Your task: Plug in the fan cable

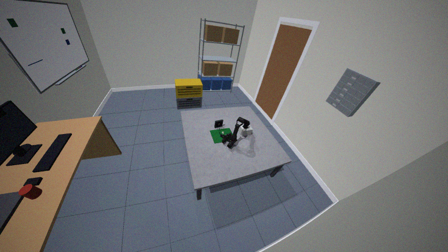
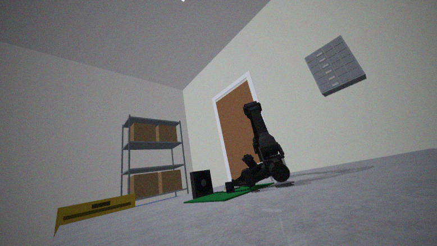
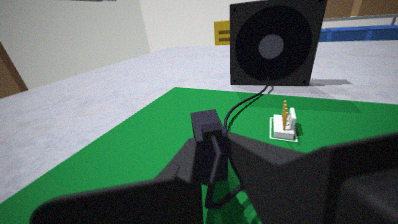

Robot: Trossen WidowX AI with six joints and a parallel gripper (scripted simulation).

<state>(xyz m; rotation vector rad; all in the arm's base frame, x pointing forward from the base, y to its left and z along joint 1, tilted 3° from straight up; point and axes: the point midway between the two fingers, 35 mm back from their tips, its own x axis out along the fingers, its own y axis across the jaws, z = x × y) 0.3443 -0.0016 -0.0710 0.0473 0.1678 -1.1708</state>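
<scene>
Now: gripper tip 10 mm above the dark fan plug. From my gripper tip the other things lie so: white four-pin fan header (60 mm to the right, 60 mm behind, 30 mm below); black fan (200 mm to the right, 50 mm behind, 30 mm above); green board (50 mm below, 30 mm to the right, 30 mm behind).
</scene>
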